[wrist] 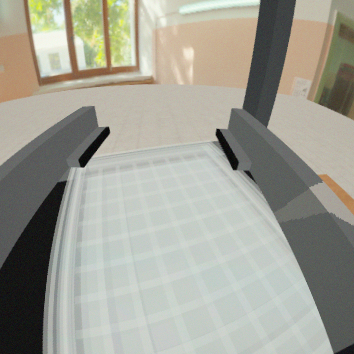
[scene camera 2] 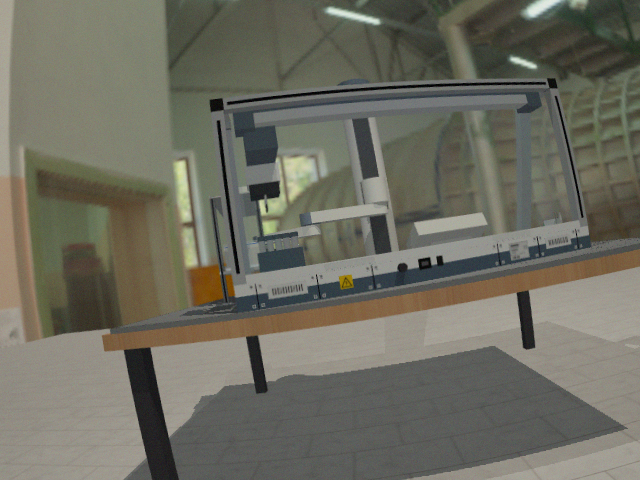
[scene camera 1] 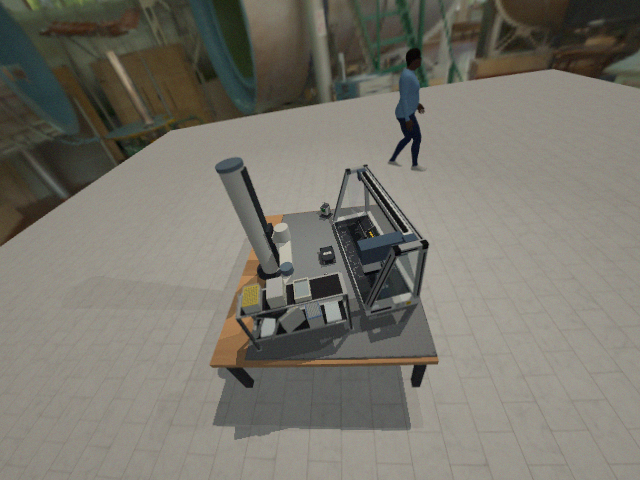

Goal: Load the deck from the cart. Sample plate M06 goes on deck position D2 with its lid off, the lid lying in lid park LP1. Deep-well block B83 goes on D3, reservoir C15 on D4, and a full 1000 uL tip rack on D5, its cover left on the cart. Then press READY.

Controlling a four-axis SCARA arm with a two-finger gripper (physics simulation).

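In the wrist view my gripper [wrist: 161, 118] is open, its two pads at the sides of the far end of a clear-lidded plate [wrist: 175, 240] with a pale grid. The pads stand close to the plate's edges. In scene camera 1 the gripper is hidden by the cart [scene camera 1: 305, 330]. The cart's upper shelf holds a yellow-topped rack [scene camera 1: 251, 295], a tall pale box [scene camera 1: 275, 296] and a shallow framed plate [scene camera 1: 301, 289]. Its lower shelf holds a white item [scene camera 1: 267, 327], a grey block [scene camera 1: 292, 319], a blue-striped rack [scene camera 1: 313, 310] and a pale plate [scene camera 1: 332, 312]. Labels are unreadable.
The arm's tall column [scene camera 1: 248, 219] [scene camera 2: 365, 155] stands behind the cart. The framed deck machine [scene camera 1: 386, 193] [scene camera 2: 392, 97] stands to the right in scene camera 1. A small dark block [scene camera 1: 327, 254] and a device with a green spot [scene camera 1: 324, 209] stand between them. A dark post [wrist: 270, 60] rises beyond the right finger.
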